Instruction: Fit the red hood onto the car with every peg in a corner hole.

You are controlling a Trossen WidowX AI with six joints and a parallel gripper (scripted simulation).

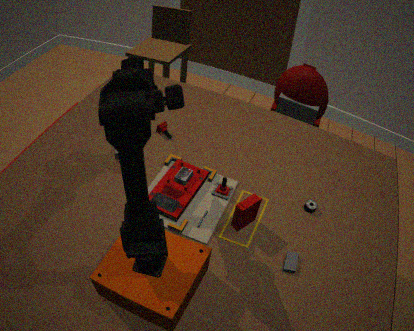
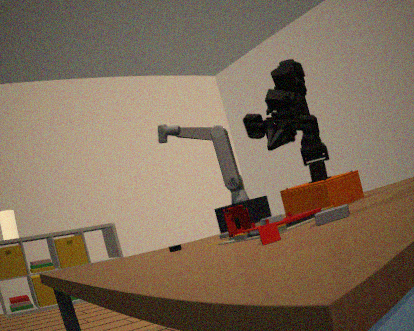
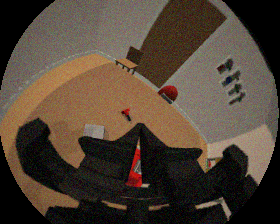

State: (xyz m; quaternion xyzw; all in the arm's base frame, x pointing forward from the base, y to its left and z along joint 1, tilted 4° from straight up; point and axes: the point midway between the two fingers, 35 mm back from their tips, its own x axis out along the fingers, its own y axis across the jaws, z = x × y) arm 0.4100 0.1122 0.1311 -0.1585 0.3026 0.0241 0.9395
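Right now the red hood is 30 cm to the right of my gripper tip, 19 cm behind it and 15 cm below it. Round my gripper tip: grey engine block 17 cm below, 10 cm to the right, 9 cm behind; small black-and-white ring 50 cm to the right, 18 cm below, 9 cm behind.
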